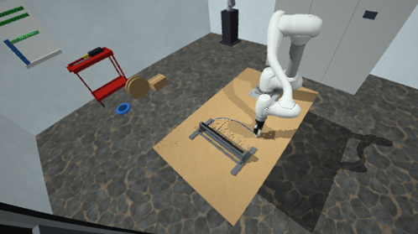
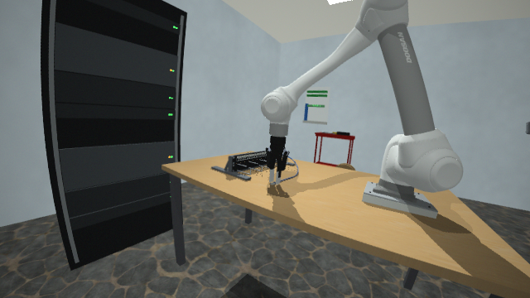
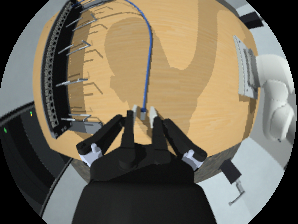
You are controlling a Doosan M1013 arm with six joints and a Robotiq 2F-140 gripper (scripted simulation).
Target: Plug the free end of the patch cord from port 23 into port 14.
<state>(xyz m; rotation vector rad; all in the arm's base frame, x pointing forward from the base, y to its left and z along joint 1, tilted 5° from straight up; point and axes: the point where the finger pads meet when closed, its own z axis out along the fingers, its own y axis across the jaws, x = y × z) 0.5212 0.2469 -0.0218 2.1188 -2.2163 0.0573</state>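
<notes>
Now: the free end of patch cord 30 mm below my hand and 10 mm to the left of it.
</notes>
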